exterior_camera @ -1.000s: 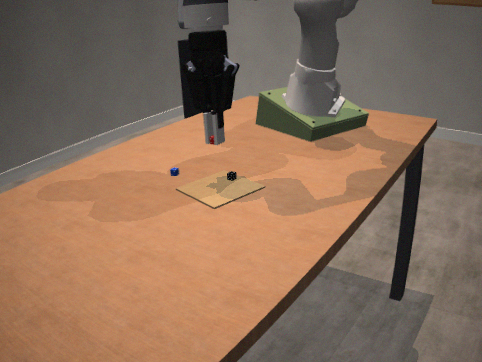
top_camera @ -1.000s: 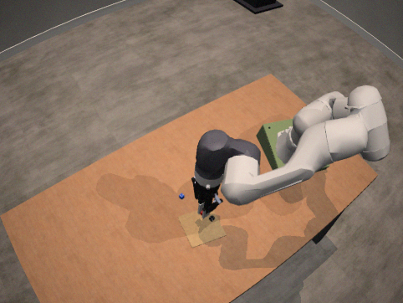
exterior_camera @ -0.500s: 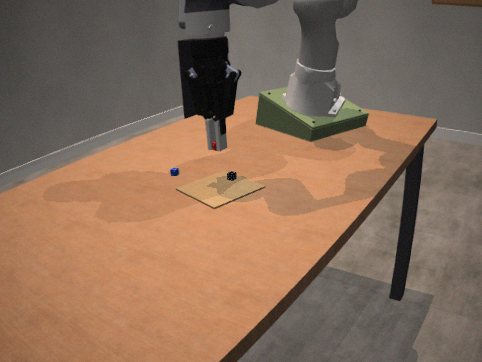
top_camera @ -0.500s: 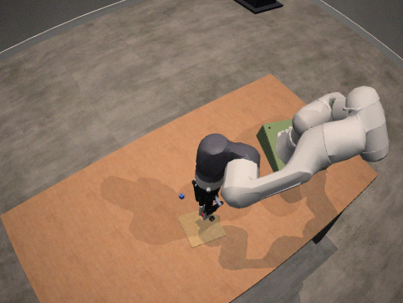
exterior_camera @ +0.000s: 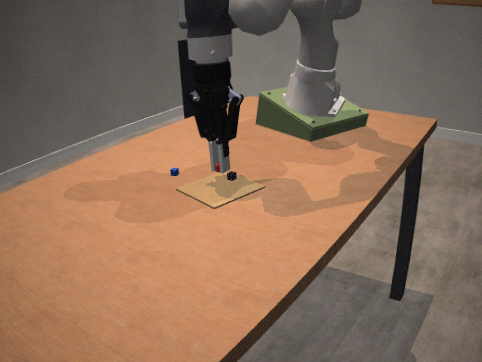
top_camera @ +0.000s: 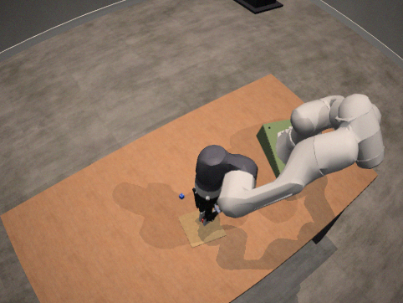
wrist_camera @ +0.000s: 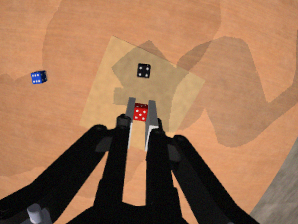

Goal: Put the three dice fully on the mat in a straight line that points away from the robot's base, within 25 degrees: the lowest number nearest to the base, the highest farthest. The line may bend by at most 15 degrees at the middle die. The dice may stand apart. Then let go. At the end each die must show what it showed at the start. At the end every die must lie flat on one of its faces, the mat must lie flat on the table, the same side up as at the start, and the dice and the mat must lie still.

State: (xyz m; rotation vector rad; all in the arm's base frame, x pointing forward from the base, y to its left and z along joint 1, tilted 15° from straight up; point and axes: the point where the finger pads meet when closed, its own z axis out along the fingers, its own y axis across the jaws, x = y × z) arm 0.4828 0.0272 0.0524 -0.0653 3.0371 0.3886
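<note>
Now: hand 1 cm short of the tan mat and 7 cm above it. Round my hand: red die 3 cm below; blue die 1 cm behind, 15 cm to the right, 7 cm below; black die 4 cm behind, 6 cm below.
</note>
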